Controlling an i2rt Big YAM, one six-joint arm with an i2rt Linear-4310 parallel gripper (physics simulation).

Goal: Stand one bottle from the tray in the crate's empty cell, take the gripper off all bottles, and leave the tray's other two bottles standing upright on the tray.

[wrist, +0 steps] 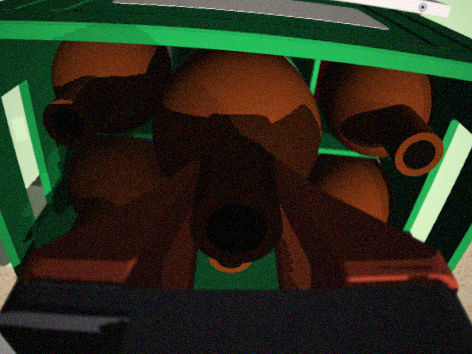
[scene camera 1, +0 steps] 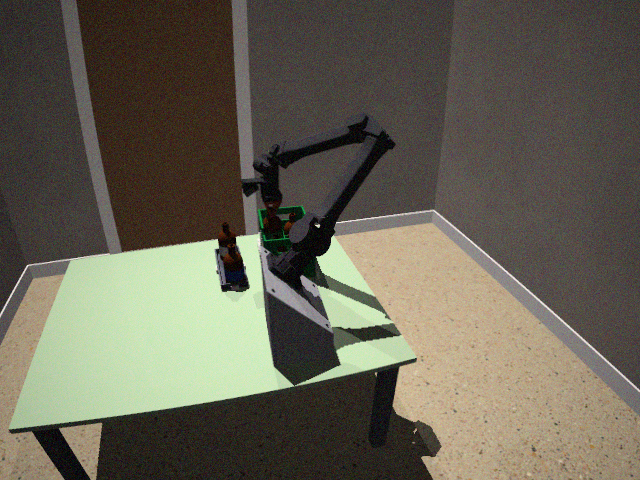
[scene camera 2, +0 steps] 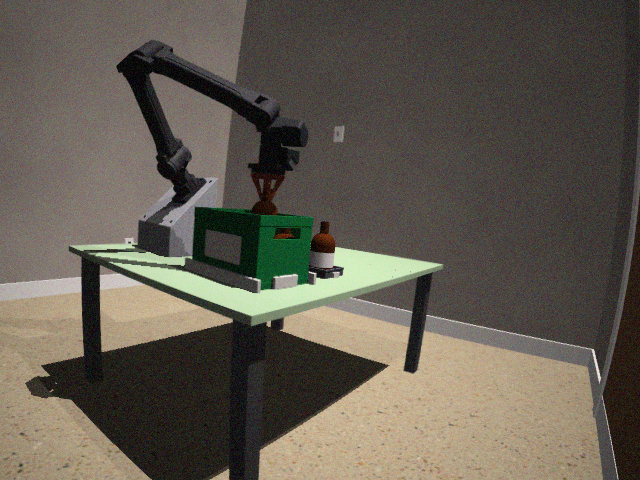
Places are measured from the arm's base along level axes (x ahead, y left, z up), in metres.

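Pixels of known places: gripper, fingertip midpoint: (wrist: pixel 236 176) (scene camera 1: pixel 271 215) (scene camera 2: pixel 265 200); arm's base, link origin: (scene camera 1: pixel 282 273) (scene camera 2: pixel 190 191).
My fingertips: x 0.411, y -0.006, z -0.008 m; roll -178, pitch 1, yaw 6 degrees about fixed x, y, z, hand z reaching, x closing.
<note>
Ahead of a thing's pixels: the offset from my fingertips to its top centre. Level surfaces: height alone.
My gripper (scene camera 1: pixel 271 205) (scene camera 2: pixel 266 197) (wrist: pixel 236 176) is shut on the neck of a brown bottle @[0.001 m right, 0.000 m ahead, 0.035 m up] (scene camera 1: pixel 272 223) (scene camera 2: pixel 264 207) (wrist: pixel 235 95). This bottle hangs about upright, its body mostly inside the green crate @[0.050 m right, 0.004 m ahead, 0.032 m down] (scene camera 1: pixel 281 208) (scene camera 2: pixel 281 263) (wrist: pixel 300 49), its shoulder near rim height. Its base is hidden, so I cannot tell whether it touches the crate floor. In the wrist view, other crate bottles stand around it at upper left (wrist: pixel 110 65), upper right (wrist: pixel 385 90), left and right; part of another mouth shows behind its neck. Two bottles @[0.182 m left, 0.069 m ahead, 0.047 m down] (scene camera 1: pixel 226 239) @[0.160 m left, 0.114 m back, 0.047 m down] (scene camera 1: pixel 232 259) stand upright on the dark tray (scene camera 1: pixel 235 287) (scene camera 2: pixel 334 270).
The tray stands beside the crate on the pale green table @[0.207 m down] (scene camera 1: pixel 149 330) (scene camera 2: pixel 361 260). Low grey blocks (scene camera 2: pixel 222 273) (scene camera 2: pixel 285 281) line the crate's foot. The arm's grey base (scene camera 1: pixel 299 330) (scene camera 2: pixel 168 232) stands near the crate. Thin green dividers show between the crate's cells.
</note>
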